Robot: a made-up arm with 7 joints. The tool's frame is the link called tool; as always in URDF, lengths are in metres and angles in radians.
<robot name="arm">
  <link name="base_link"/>
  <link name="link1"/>
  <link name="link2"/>
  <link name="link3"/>
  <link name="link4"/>
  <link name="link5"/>
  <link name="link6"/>
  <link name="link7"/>
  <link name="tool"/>
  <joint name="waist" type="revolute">
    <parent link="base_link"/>
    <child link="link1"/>
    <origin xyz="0 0 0" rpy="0 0 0"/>
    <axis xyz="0 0.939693 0.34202"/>
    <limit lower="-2.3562" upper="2.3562" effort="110" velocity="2.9"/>
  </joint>
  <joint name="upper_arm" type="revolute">
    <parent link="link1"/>
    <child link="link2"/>
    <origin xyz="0 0 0" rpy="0 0 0"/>
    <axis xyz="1 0 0"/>
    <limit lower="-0.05" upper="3.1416" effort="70" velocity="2.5"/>
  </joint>
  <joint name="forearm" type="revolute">
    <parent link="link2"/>
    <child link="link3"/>
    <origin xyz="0 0 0" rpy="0 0 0"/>
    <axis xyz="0 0 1"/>
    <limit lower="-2.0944" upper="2.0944" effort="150" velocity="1.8"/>
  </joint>
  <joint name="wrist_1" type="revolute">
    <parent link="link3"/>
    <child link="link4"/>
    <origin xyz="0.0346 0 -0.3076" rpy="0 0 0"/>
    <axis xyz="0 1 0"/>
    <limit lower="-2.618" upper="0.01" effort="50" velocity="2.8"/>
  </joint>
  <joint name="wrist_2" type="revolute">
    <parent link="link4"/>
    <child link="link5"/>
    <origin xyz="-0.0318 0 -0.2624" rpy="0 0 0"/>
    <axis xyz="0 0 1"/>
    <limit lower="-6.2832" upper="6.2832" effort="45" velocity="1.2"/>
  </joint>
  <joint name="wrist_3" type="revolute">
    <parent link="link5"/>
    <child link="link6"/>
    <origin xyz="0 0 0" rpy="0 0 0"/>
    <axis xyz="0 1 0"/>
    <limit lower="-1.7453" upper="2.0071" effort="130" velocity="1"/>
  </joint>
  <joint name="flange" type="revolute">
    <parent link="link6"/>
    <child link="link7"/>
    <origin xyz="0 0 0" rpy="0 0 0"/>
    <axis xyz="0 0 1"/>
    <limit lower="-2.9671" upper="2.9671" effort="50" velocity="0.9"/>
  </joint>
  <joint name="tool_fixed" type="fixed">
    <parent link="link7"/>
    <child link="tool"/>
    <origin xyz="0 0 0" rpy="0 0 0"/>
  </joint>
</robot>
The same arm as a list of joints. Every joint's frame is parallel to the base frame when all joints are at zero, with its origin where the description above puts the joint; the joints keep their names.
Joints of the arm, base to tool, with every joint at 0 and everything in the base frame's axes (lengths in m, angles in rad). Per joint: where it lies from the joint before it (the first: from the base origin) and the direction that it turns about. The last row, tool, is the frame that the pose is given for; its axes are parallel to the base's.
waist: xyz 0 0 0 axis 0 0.9397 0.342
upper_arm: xyz 0 0 0 axis +x
forearm: xyz 0 0 0 axis +z
wrist_1: xyz 0.0346 0 -0.3076 axis +y
wrist_2: xyz -0.0318 0 -0.2624 axis +z
wrist_3: xyz 0 0 0 axis +y
flange: xyz 0 0 0 axis +z
tool: xyz 0 0 0
Joint limits (rad, base to tool): -2.3562..2.3562 -0.05..3.1416 -2.0944..2.0944 -2.618..0.01 -6.2832..6.2832 -1.7453..2.0071 -2.9671..2.9671

